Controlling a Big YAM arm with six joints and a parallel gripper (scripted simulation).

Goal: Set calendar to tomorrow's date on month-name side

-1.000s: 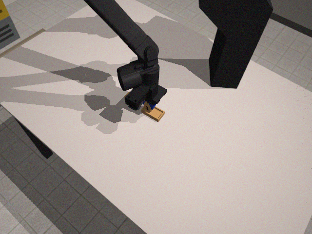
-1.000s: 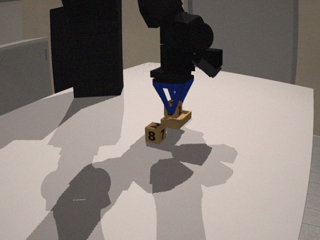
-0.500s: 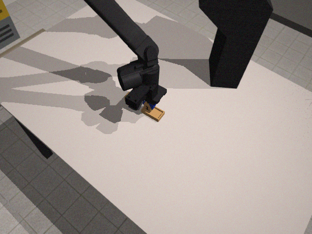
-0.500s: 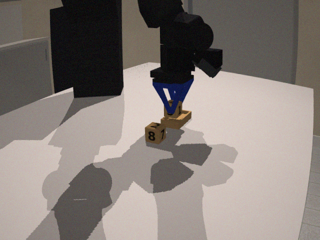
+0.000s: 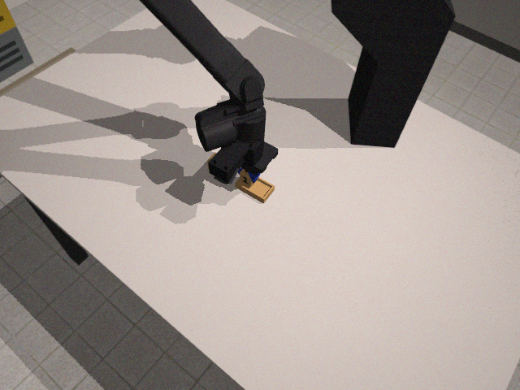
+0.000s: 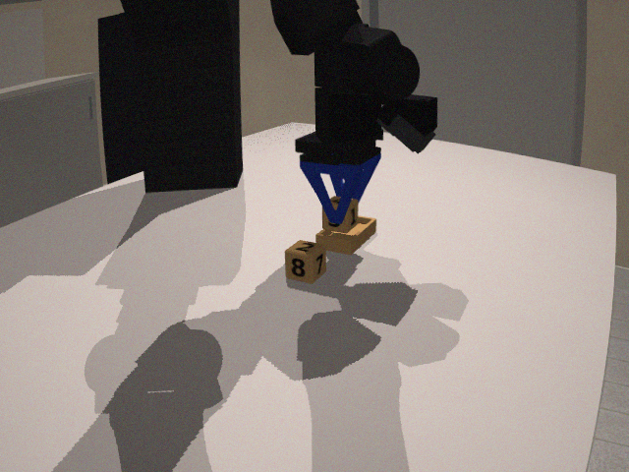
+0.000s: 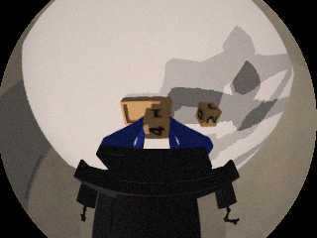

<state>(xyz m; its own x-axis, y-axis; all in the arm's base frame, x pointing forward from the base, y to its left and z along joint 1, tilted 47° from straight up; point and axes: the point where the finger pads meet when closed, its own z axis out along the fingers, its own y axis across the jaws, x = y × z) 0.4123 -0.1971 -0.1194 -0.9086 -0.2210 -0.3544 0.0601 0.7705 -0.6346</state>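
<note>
My gripper is now 20 mm to the right of the wooden tray and 30 mm above it. Also, from my hand: wooden digit cube: 10 mm behind, 90 mm to the right, 30 mm below.
</note>
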